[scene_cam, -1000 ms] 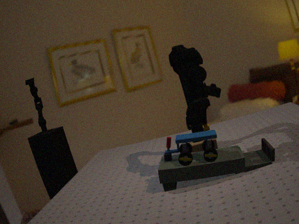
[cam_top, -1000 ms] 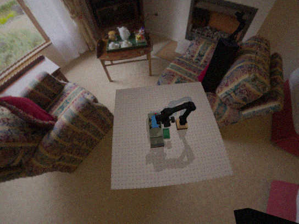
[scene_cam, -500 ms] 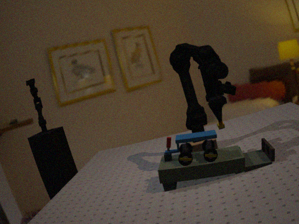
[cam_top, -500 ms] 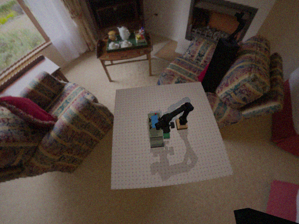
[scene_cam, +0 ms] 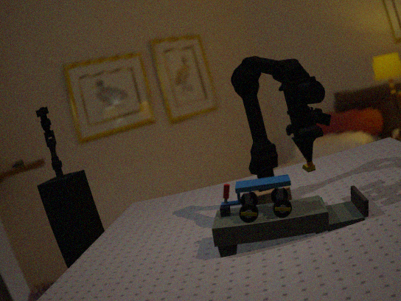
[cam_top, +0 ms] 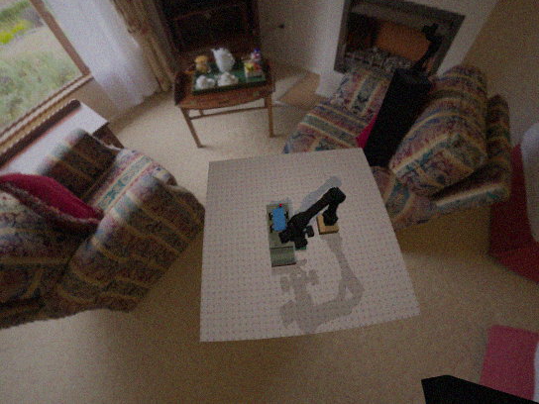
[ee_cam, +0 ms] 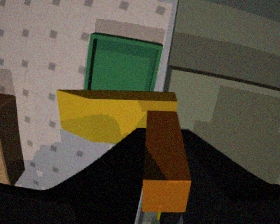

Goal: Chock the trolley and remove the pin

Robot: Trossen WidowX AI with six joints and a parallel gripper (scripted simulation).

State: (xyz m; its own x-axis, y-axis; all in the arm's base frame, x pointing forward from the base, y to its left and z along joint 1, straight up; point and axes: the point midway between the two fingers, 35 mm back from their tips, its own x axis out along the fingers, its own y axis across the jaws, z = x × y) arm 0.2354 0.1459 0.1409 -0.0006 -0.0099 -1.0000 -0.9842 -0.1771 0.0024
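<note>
Now: the yellow chock 20 mm behind my gripper tip and 10 mm below it. The rest, counted from my gripper tip: blue-topped trolley (140 mm to the right, 90 mm ahead, 40 mm below); then red-headed stop pin (240 mm to the right, 80 mm ahead, 30 mm below); then dark end wall (130 mm below, 120 mm to the left, 80 mm ahead).
</note>
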